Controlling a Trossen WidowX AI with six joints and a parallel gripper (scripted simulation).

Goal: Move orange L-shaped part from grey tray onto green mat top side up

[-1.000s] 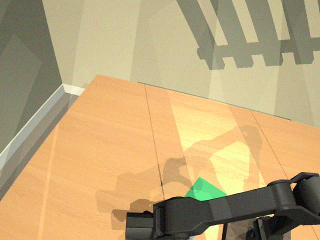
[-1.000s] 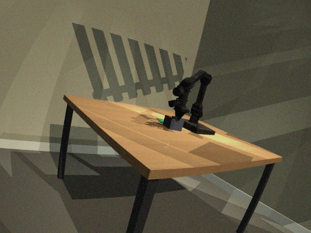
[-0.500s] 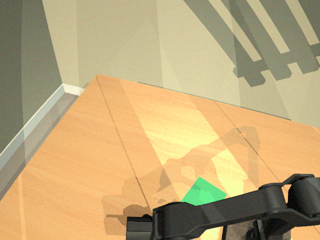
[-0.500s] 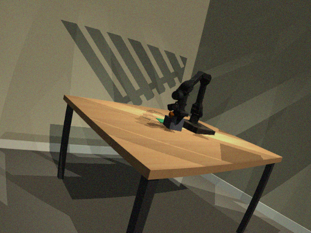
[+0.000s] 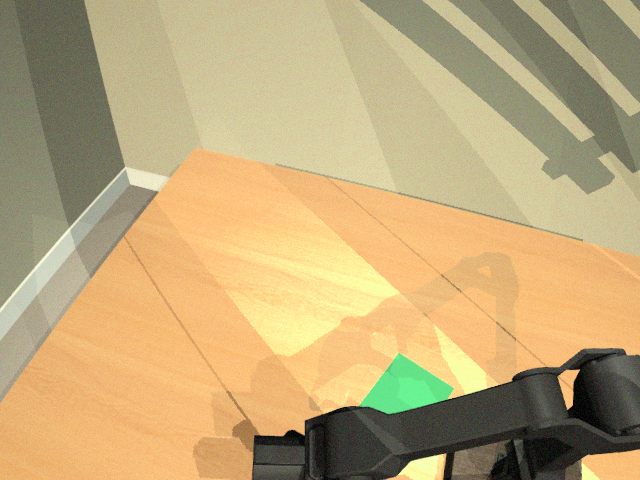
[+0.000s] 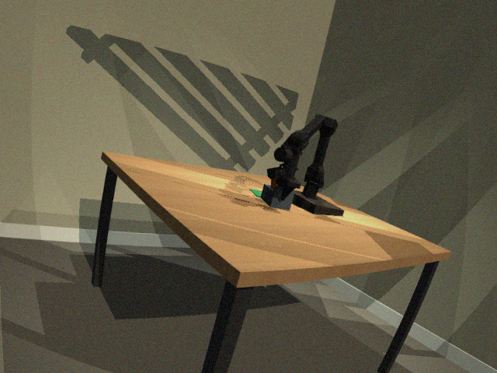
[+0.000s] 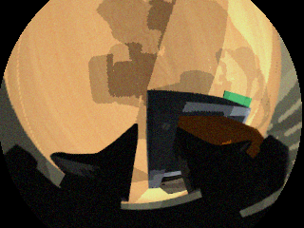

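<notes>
My gripper tip is 5 cm to the left of the orange L-shaped part, 2 cm past it and 1 cm below it.
</notes>
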